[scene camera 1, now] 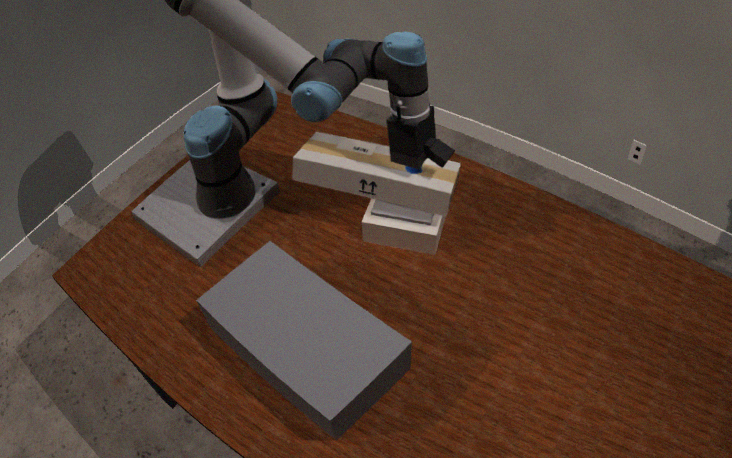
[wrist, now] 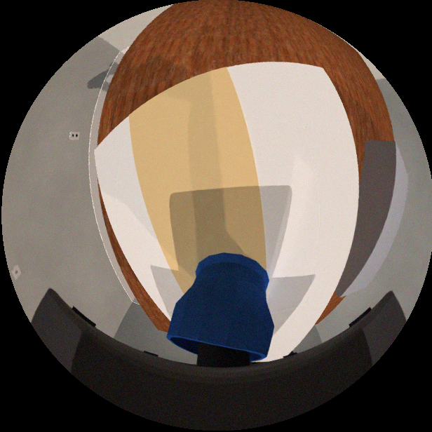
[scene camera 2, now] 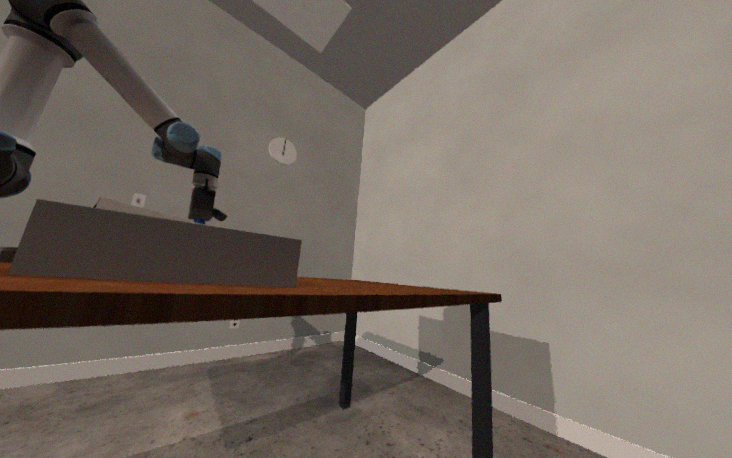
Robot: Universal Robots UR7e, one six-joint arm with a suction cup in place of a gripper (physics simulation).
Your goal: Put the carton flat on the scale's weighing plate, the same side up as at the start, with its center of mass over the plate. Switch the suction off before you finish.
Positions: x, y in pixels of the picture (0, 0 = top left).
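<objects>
A long white carton shows in scene camera 1, in scene camera 2 and in the wrist view (258, 159). On the long white carton, (scene camera 1: 296, 164) and (scene camera 2: 103, 203) are the same spot. There is a large grey block as well, and I see it in scene camera 1, in scene camera 2 and in the wrist view (382, 190). On the large grey block, (scene camera 1: 213, 324) and (scene camera 2: 60, 240) are the same spot. A white scale shows in scene camera 1 (388, 224). The wrist view does not show the white scale, which is hidden by the long white carton, and scene camera 2 does not show the white scale, which is hidden by the large grey block.
</objects>
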